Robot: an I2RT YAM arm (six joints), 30 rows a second.
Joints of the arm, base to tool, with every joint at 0 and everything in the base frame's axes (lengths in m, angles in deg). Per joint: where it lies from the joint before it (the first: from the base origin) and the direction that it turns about. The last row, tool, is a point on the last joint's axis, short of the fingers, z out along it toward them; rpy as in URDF.
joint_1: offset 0 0 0.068 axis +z
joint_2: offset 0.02 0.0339 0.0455 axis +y
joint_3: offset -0.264 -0.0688 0 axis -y
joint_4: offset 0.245 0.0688 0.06 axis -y
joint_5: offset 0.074 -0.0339 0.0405 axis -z
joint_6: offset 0.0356 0 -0.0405 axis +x
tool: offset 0 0 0 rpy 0 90 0
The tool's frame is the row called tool.
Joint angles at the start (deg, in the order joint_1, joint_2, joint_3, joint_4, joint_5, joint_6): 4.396 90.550 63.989 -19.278 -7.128 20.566
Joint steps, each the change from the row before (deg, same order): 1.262 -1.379 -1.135 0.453 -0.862 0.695; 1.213 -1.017 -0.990 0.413 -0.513 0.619; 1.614 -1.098 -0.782 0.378 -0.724 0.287; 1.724 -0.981 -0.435 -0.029 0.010 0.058
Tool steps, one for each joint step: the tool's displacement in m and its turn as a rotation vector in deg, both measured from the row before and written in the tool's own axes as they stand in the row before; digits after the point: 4 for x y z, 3 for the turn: 0.0053 0.0072 -0.0042 -1.836 0.089 -0.289; 0.0053 0.0064 -0.0024 -1.391 0.214 -0.292; 0.0052 0.0091 -0.0030 -1.933 0.230 -0.935; 0.0044 0.0095 -0.0029 -1.264 0.171 -1.202
